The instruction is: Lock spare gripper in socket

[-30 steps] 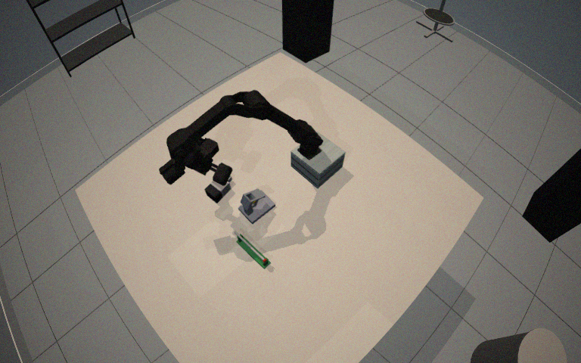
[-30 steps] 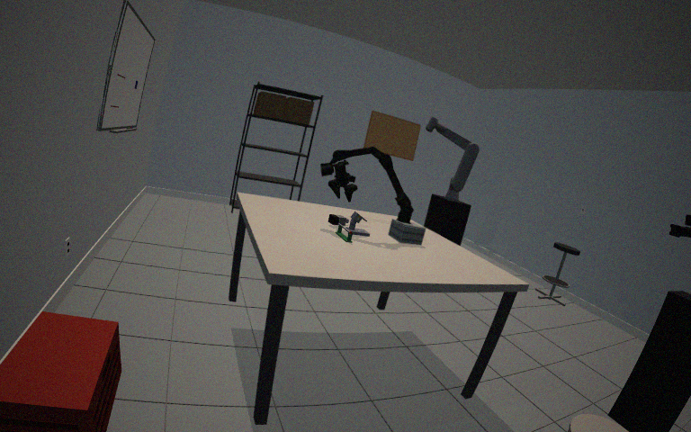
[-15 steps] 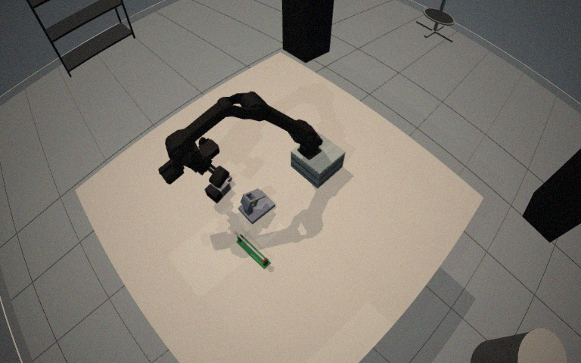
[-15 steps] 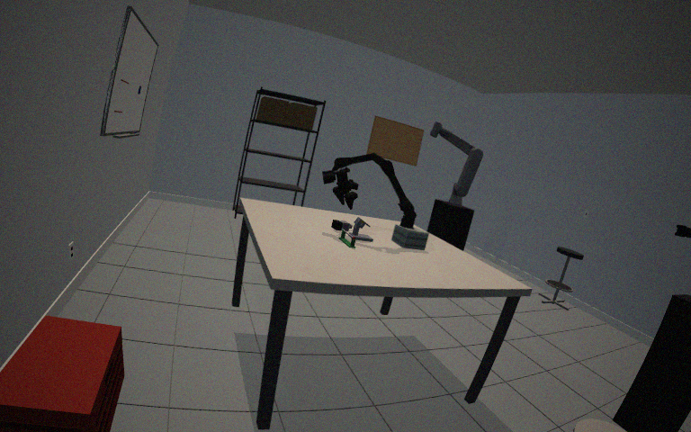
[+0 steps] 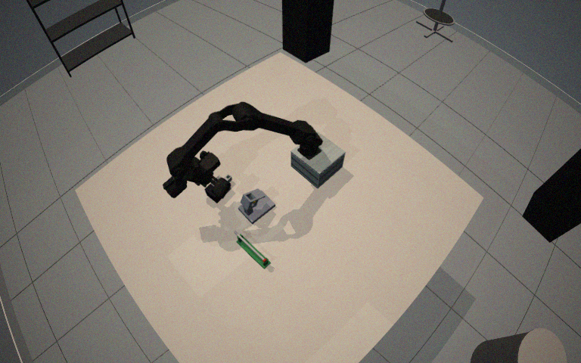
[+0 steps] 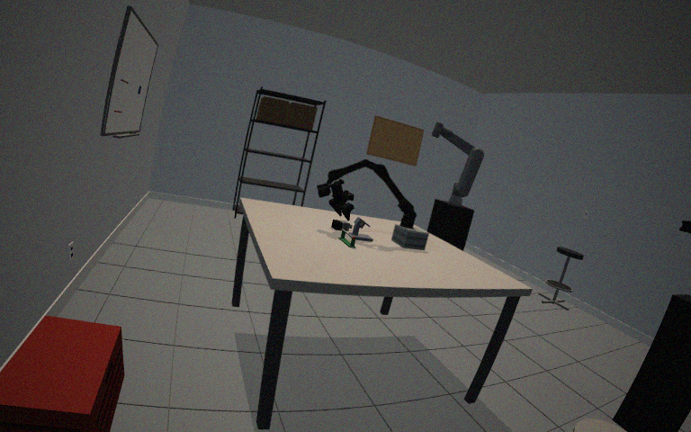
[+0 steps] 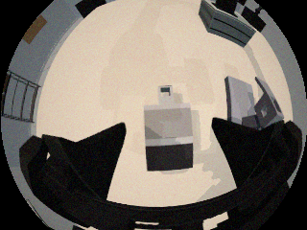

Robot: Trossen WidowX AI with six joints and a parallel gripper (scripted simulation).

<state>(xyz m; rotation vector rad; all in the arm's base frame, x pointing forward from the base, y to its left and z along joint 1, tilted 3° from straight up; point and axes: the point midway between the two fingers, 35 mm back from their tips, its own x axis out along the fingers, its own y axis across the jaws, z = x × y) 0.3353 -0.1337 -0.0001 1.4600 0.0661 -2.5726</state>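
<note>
My gripper tip is now 4 cm above the spare gripper. From my gripper tip the other things lie so: grey mount (15 cm to the left, 4 cm behind, 1 cm below); then green bracket (28 cm to the left, 7 cm ahead, 4 cm below).
</note>
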